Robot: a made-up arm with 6 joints. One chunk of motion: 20 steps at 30 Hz.
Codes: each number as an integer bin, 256 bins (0 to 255) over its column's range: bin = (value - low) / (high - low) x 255, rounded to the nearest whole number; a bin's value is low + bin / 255 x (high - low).
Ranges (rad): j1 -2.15..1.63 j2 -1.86..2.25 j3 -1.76..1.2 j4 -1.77..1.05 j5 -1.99..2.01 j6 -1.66..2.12
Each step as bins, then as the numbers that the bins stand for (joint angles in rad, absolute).
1 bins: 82 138 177 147 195 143
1 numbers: -0.9345 0.3642 0.2946 -0.1444 1.0688 0.4598
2 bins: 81 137 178 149 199 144
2 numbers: -0.9493 0.3481 0.3062 -0.1222 1.1316 0.4746
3 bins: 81 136 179 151 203 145
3 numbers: -0.9493 0.3320 0.3178 -0.1001 1.1943 0.4894
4 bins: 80 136 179 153 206 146
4 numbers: -0.9641 0.3320 0.3178 -0.0780 1.2414 0.5042
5 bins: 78 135 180 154 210 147
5 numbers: -0.9938 0.3159 0.3294 -0.0669 1.3041 0.5191
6 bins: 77 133 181 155 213 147
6 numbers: -1.0086 0.2836 0.3410 -0.0559 1.3512 0.5191
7 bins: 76 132 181 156 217 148
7 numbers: -1.0234 0.2675 0.3410 -0.0448 1.4139 0.5339
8 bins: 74 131 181 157 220 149
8 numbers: -1.0531 0.2514 0.3410 -0.0338 1.4610 0.5487
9 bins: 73 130 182 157 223 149
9 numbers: -1.0679 0.2353 0.3526 -0.0338 1.5080 0.5487
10 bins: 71 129 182 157 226 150
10 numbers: -1.0975 0.2192 0.3526 -0.0338 1.5551 0.5635
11 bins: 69 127 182 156 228 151
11 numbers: -1.1272 0.1869 0.3526 -0.0448 1.5865 0.5784
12 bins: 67 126 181 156 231 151
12 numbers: -1.1568 0.1708 0.3410 -0.0448 1.6335 0.5784
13 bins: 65 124 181 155 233 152
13 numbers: -1.1865 0.1386 0.3410 -0.0559 1.6649 0.5932
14 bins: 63 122 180 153 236 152
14 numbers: -1.2161 0.1064 0.3294 -0.0780 1.7120 0.5932
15 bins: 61 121 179 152 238 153
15 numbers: -1.2458 0.0902 0.3178 -0.0891 1.7433 0.6080
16 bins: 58 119 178 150 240 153
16 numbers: -1.2902 0.0580 0.3062 -0.1112 1.7747 0.6080
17 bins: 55 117 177 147 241 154
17 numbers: -1.3347 0.0258 0.2946 -0.1444 1.7904 0.6228
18 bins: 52 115 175 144 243 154
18 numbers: -1.3792 -0.0065 0.2714 -0.1775 1.8218 0.6228
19 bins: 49 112 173 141 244 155
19 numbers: -1.4236 -0.0548 0.2482 -0.2107 1.8375 0.6376
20 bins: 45 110 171 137 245 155
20 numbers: -1.4829 -0.0871 0.2249 -0.2549 1.8531 0.6376
